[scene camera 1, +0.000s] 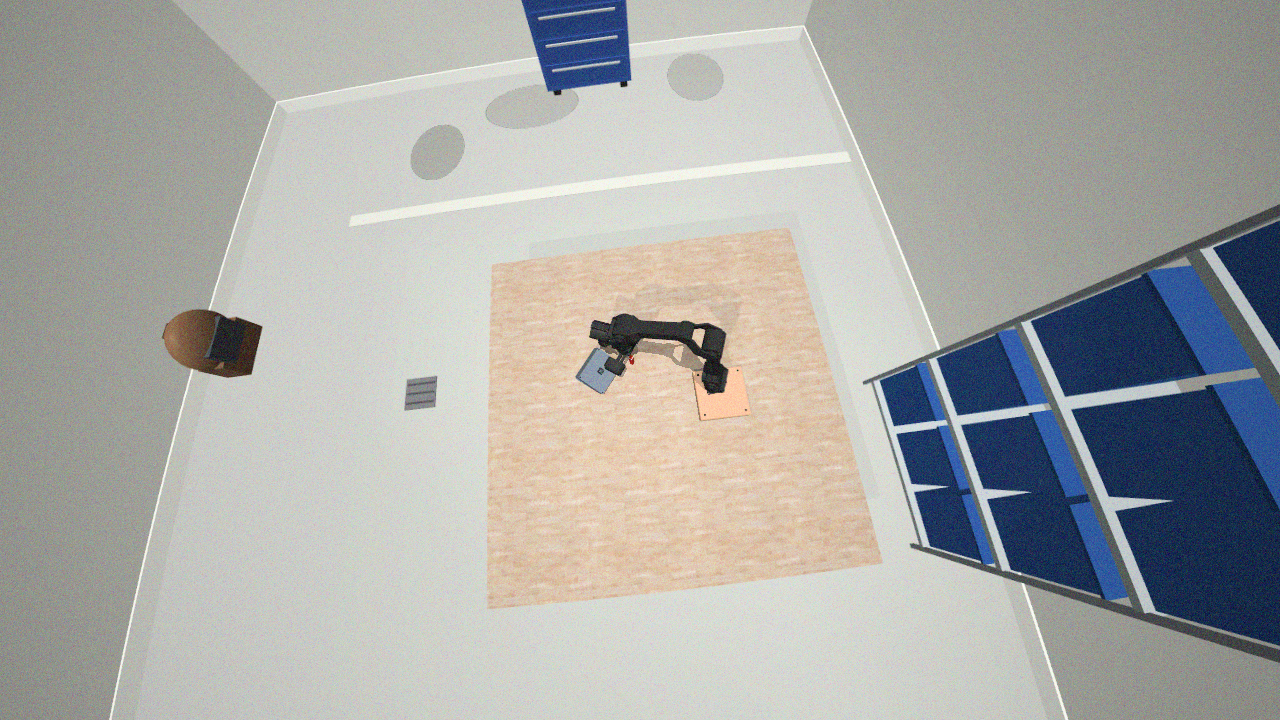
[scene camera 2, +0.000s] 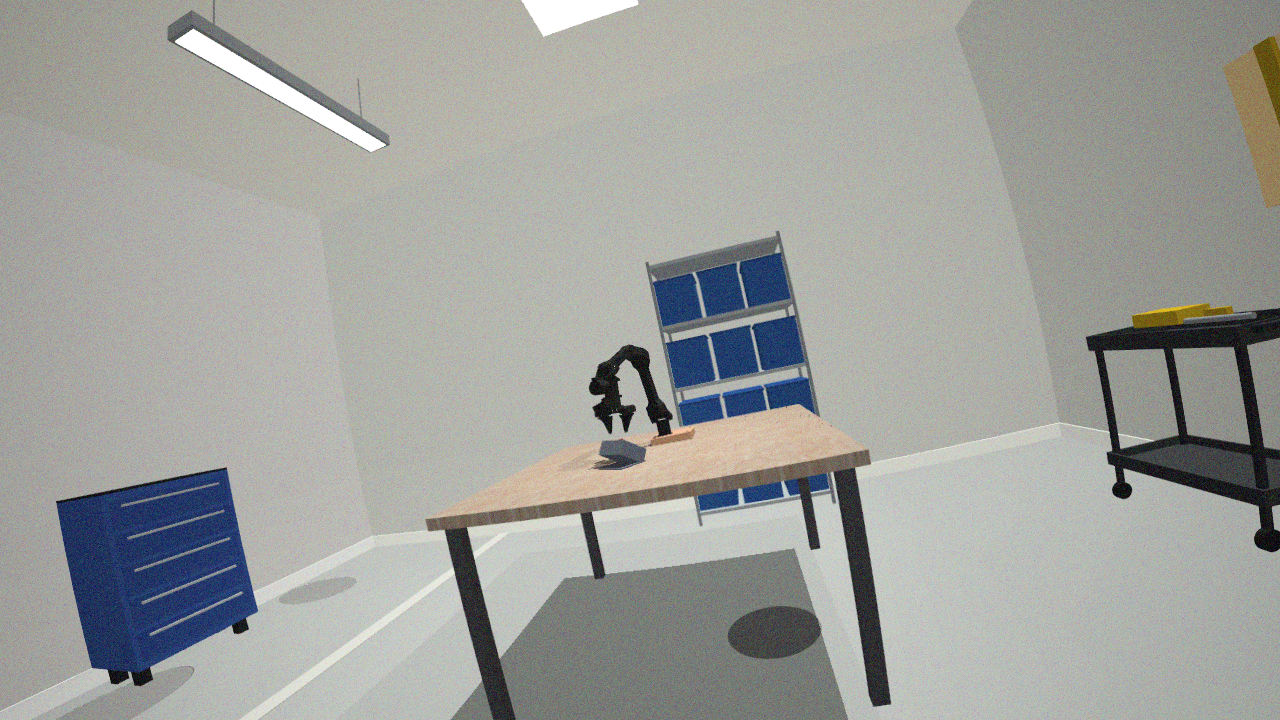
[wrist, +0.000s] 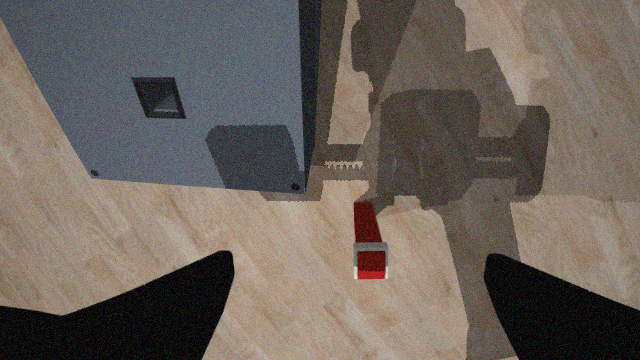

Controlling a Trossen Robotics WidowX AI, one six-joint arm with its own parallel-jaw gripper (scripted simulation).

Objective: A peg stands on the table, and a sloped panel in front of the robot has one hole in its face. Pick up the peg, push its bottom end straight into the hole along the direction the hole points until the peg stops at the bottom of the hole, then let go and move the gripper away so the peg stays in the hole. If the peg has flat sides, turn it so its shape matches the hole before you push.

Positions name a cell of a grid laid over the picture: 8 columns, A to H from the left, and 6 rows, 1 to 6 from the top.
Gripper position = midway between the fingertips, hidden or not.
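A sloped panel (scene camera 1: D4) is visible. Scene camera 2 takes in the panel (scene camera 2: D4) as well as the gripper (scene camera 2: D4), which is open and holds nothing. The wrist view has the gripper (wrist: E5), a red square peg (wrist: E5) and the sloped panel (wrist: D2).
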